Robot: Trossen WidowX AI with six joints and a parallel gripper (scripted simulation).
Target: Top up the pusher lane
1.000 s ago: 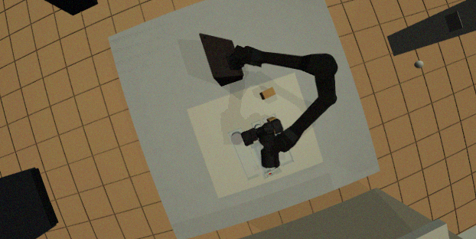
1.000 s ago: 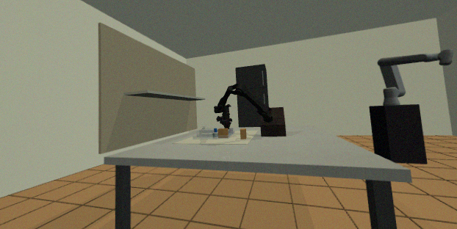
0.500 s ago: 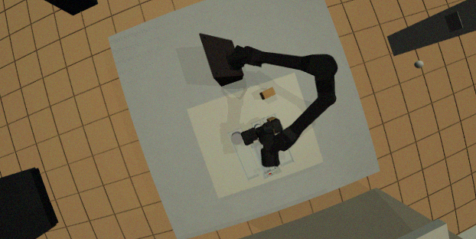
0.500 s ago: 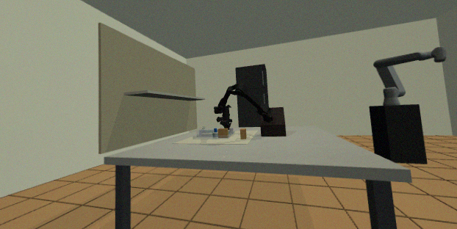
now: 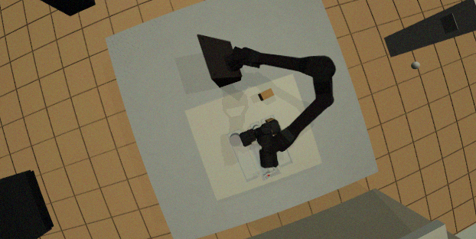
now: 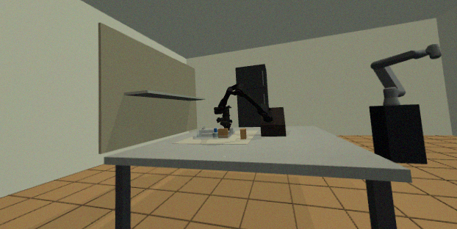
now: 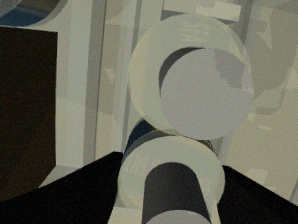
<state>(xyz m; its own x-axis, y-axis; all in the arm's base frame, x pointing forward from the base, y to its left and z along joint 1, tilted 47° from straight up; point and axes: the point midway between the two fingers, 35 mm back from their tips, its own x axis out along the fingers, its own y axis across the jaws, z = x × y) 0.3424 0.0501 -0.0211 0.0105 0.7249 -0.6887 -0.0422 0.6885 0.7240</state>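
Right now my gripper tip is 5 cm short of the cream mat, 2 cm to the left of it and 3 cm above it. Also, from my gripper tip: red mark 23 cm ahead, 3 cm to the right, 4 cm above.
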